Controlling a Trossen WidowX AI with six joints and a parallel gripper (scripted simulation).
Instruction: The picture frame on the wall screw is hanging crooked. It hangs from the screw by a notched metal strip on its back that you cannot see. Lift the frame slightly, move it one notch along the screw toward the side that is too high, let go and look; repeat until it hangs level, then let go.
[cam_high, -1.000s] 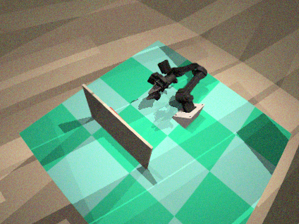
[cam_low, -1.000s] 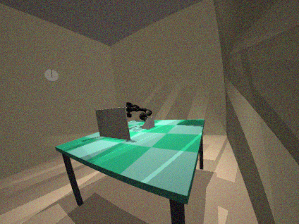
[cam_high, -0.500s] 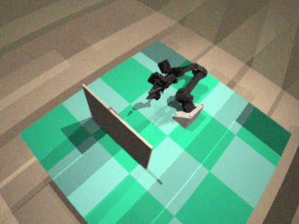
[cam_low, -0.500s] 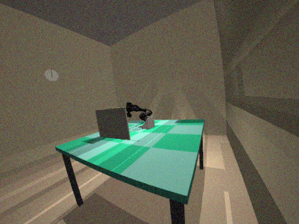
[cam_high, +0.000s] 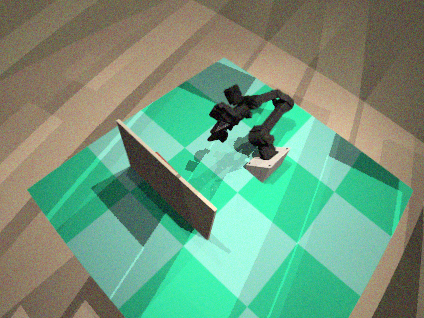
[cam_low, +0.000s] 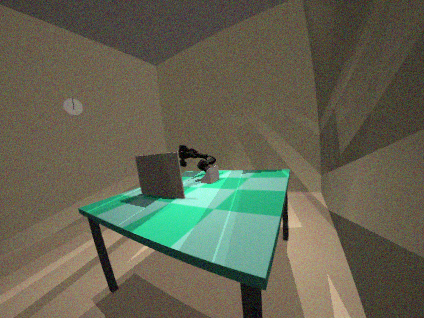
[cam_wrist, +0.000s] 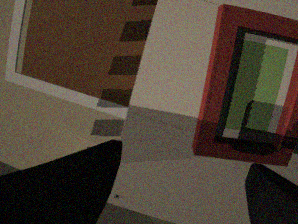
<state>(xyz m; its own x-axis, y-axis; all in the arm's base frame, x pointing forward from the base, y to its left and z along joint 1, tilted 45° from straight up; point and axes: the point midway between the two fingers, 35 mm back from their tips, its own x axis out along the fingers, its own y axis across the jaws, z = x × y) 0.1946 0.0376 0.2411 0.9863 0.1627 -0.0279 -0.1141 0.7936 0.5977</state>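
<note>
My gripper tip is 20 cm short of the picture frame, 9 cm above it and 1 cm to the right of it. The rest, counted from my gripper tip: wall panel (21 cm ahead, 10 cm below, 1 cm to the left).
</note>
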